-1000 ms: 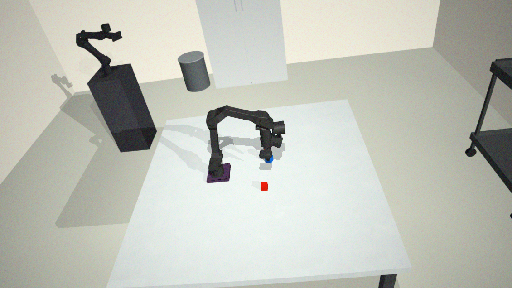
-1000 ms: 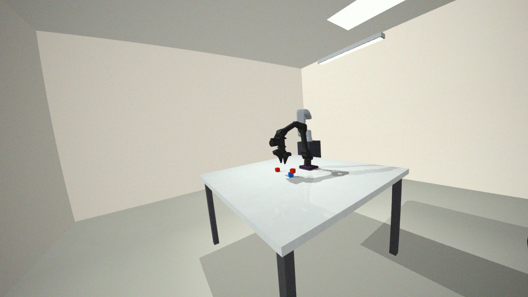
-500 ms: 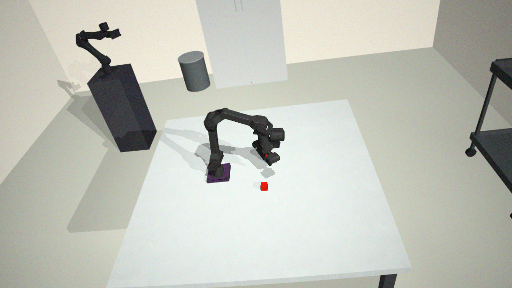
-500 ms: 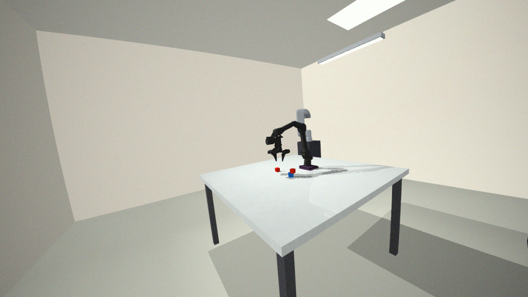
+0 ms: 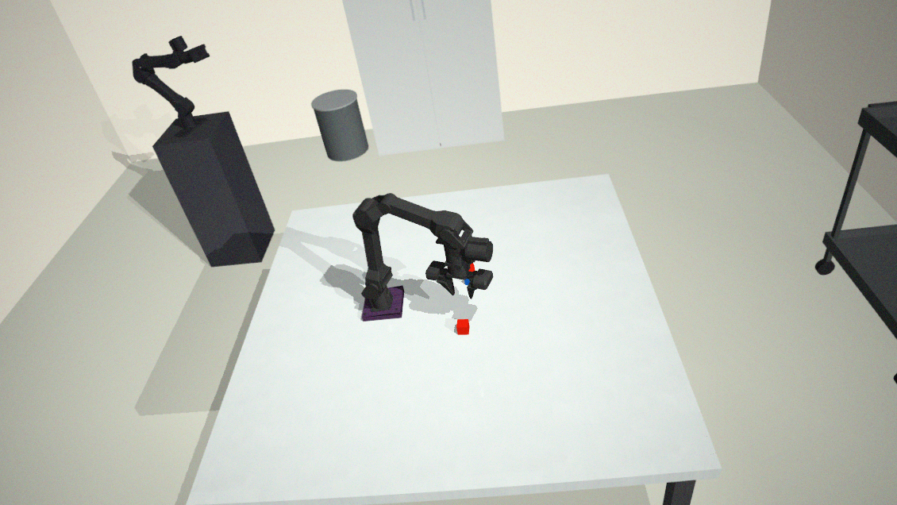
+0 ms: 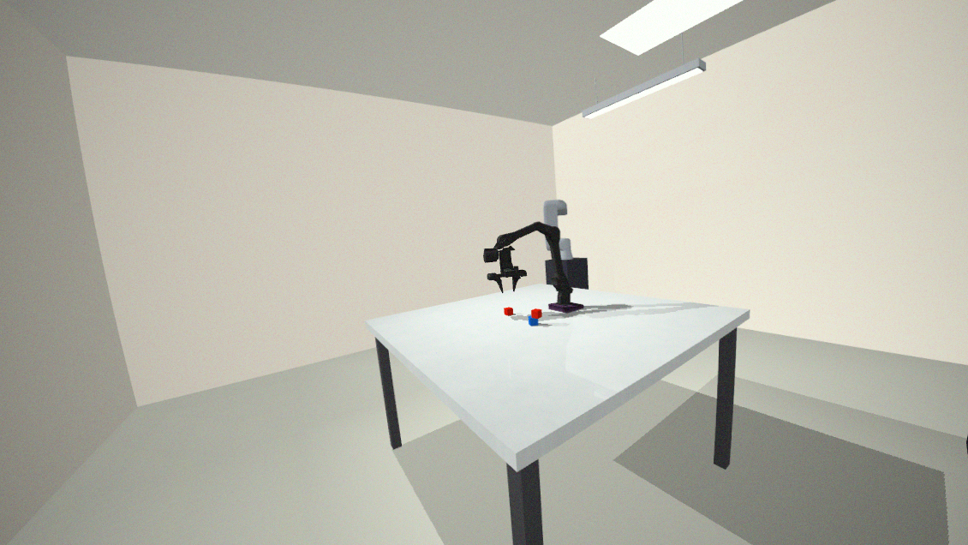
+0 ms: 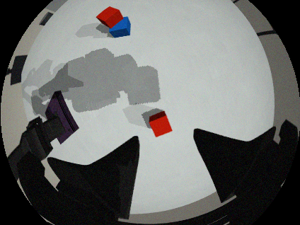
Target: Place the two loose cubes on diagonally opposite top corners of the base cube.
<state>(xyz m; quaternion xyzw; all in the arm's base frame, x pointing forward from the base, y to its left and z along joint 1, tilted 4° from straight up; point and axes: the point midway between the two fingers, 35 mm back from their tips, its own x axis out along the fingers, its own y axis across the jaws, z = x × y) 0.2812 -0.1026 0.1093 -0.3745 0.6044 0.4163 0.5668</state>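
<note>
Now: the red cube 1 cm ahead of my gripper tip, 21 cm to the left of it and 7 cm below it. The rest, counted from my gripper tip: blue cube (2 cm ahead, 19 cm to the left, 10 cm below).
</note>
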